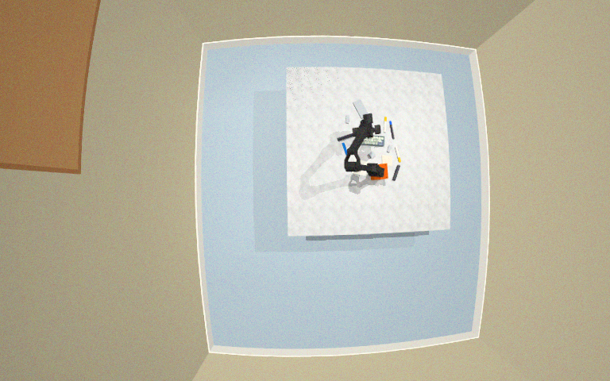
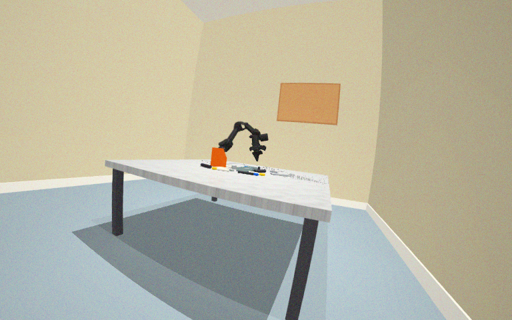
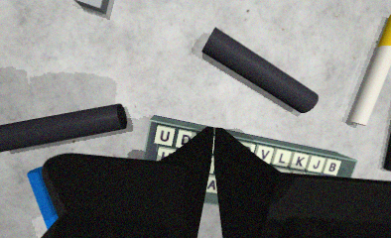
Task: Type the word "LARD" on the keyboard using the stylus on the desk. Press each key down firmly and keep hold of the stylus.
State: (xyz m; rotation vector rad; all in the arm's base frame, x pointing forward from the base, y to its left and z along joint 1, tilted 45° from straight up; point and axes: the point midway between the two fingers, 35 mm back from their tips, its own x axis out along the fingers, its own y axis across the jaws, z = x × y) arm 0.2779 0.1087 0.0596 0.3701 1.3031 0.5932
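My gripper tip is now 160 mm past the blue stylus, 110 mm to the right of it and 70 mm above it. From my gripper tip the other things lie so: blue-capped marker: 230 mm to the right, 80 mm ahead, 70 mm below; then grey block: 220 mm to the right, 90 mm behind, 70 mm below; then grey flat block: 200 mm ahead, 70 mm below, 20 mm to the left.
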